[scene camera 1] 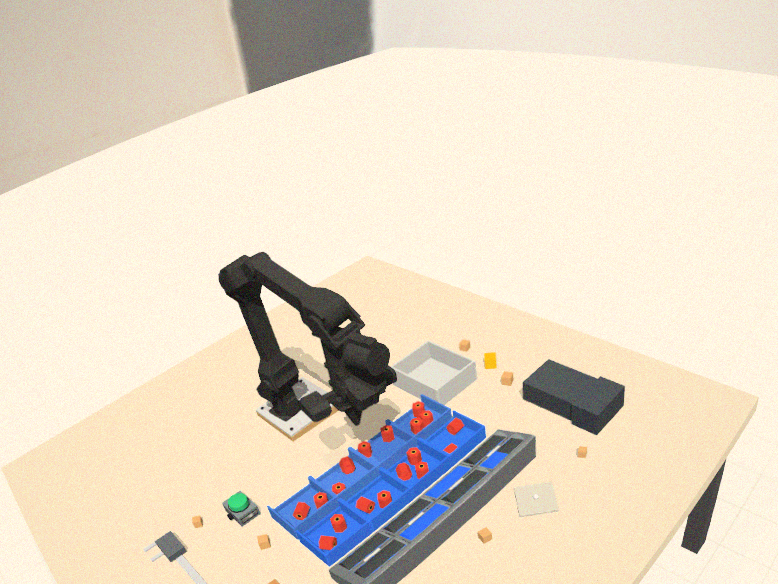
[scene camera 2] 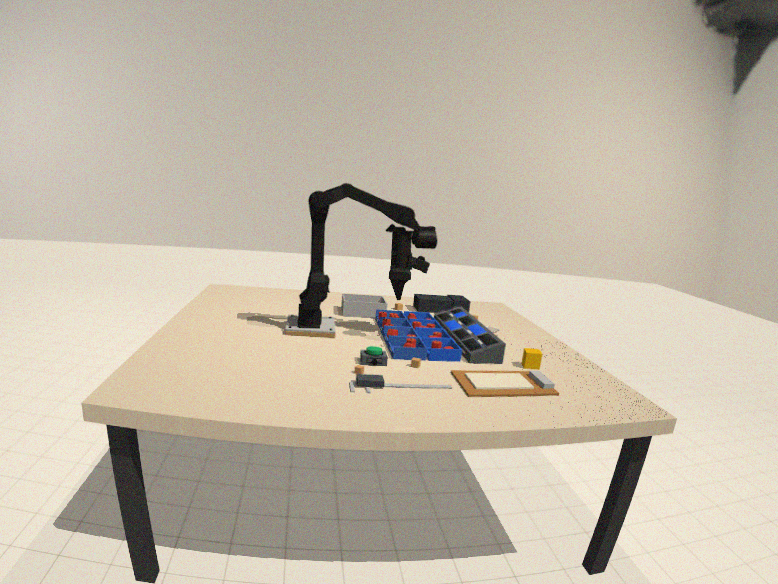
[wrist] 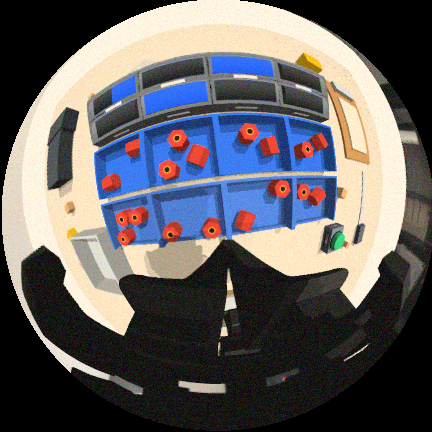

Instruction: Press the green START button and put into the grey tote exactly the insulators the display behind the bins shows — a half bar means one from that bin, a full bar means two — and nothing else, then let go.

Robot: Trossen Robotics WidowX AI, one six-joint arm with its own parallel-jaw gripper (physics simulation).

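Frame: origin at the arm's base, x left, y back, z up, level; centimetres.
Seen in the pictures: gripper, fingertip midpoint: (scene camera 1: 356, 424) (scene camera 2: 398, 300) (wrist: 226, 244); arm's base at its link origin: (scene camera 1: 287, 409) (scene camera 2: 308, 324) (wrist: 235, 314).
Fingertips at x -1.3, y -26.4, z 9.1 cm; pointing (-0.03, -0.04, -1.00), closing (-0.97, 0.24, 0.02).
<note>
Pixels of each thing's top centre, then the offset from my fingertips to it.
- grey tote at its top centre: (scene camera 1: 432, 364) (wrist: 93, 267) (scene camera 2: 364, 298) dy +5.0, dx +28.9, dz -5.9 cm
- green START button at its top centre: (scene camera 1: 236, 499) (scene camera 2: 374, 347) (wrist: 340, 242) dy +11.5, dx -25.0, dz -7.3 cm
- dark block at its top centre: (scene camera 1: 572, 384) (wrist: 50, 148) (scene camera 2: 442, 296) dy -26.8, dx +37.7, dz -5.7 cm
- caliper-like tool at its top centre: (scene camera 1: 180, 568) (scene camera 2: 403, 380) (wrist: 367, 210) dy +8.2, dx -42.9, dz -9.4 cm
- framed board at its top centre: (scene camera 2: 505, 377) (wrist: 355, 119) dy -18.0, dx -41.2, dz -9.5 cm
My black gripper (scene camera 1: 356, 419) (scene camera 2: 398, 297) (wrist: 226, 244) is shut and empty, above the arm-side edge of the blue bins (scene camera 2: 408, 352) (wrist: 195, 200). Red insulators (scene camera 1: 387, 433) (wrist: 176, 140) lie in all eight bins, some upright and some on their sides. The display (scene camera 1: 468, 507) (scene camera 2: 493, 353) (wrist: 245, 92) in the wrist view shows full blue bars at far row third and near row second from left, and a half bar at far row first; the others are dark. The grey tote (scene camera 1: 458, 384) (scene camera 2: 364, 306) looks empty. The green START button (scene camera 1: 238, 502) (scene camera 2: 373, 350) (wrist: 338, 241) stands at the opposite end of the bins.
A dark block (scene camera 1: 571, 396) (wrist: 61, 150) lies beyond the tote end of the bins. Small orange cubes (scene camera 1: 507, 378) (scene camera 2: 416, 362) are scattered around. A caliper-like tool (scene camera 1: 169, 545) (scene camera 2: 369, 380) lies near the button, and a framed board (scene camera 2: 460, 382) (wrist: 344, 125) lies past it.
</note>
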